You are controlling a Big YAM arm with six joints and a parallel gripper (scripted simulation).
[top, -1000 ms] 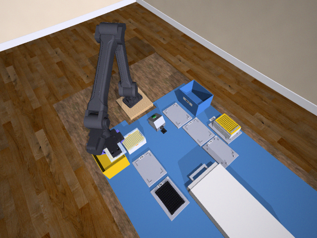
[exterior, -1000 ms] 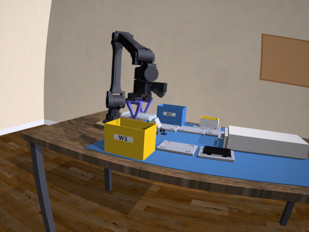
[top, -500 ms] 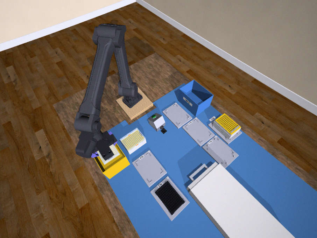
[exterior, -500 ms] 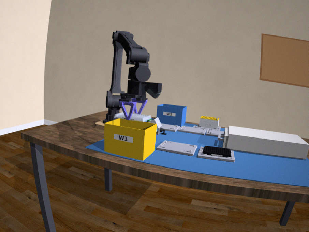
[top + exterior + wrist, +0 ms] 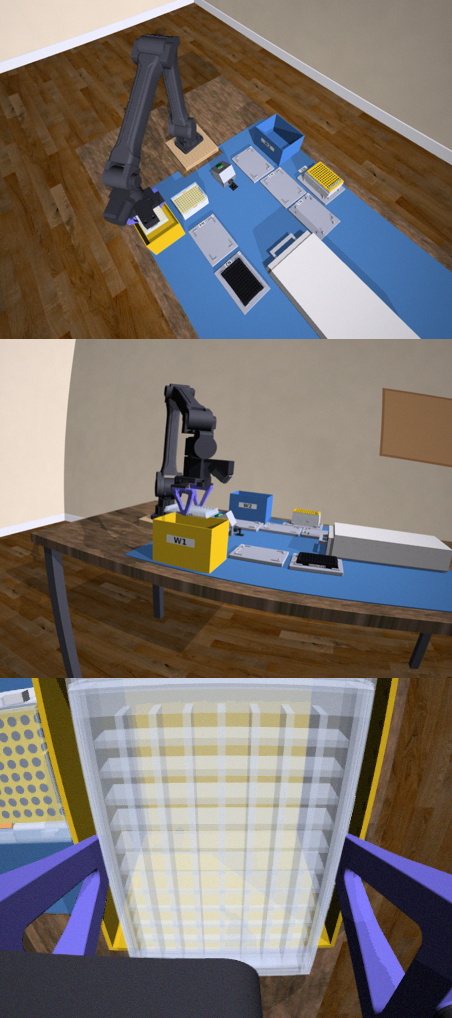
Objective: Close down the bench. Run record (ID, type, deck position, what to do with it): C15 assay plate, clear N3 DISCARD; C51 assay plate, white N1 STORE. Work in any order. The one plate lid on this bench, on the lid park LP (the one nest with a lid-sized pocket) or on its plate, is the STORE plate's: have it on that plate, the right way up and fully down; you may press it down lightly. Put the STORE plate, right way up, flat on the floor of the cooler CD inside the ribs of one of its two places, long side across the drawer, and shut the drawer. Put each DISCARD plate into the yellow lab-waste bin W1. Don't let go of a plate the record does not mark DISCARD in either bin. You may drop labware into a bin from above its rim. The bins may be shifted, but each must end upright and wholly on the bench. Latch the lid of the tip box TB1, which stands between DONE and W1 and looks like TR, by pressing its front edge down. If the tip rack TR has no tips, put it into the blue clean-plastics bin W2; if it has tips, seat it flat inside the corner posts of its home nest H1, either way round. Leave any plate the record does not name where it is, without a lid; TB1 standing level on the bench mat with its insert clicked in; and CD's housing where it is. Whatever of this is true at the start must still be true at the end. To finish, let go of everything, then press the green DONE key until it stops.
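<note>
Right now my hand is right at the clear assay plate. Round my hand: tip box lid: 20 mm ahead, 150 mm to the left, 90 mm below; nest N4: 190 mm ahead, 110 mm to the left, 140 mm below; yellow bin W1: 110 mm below.
</note>
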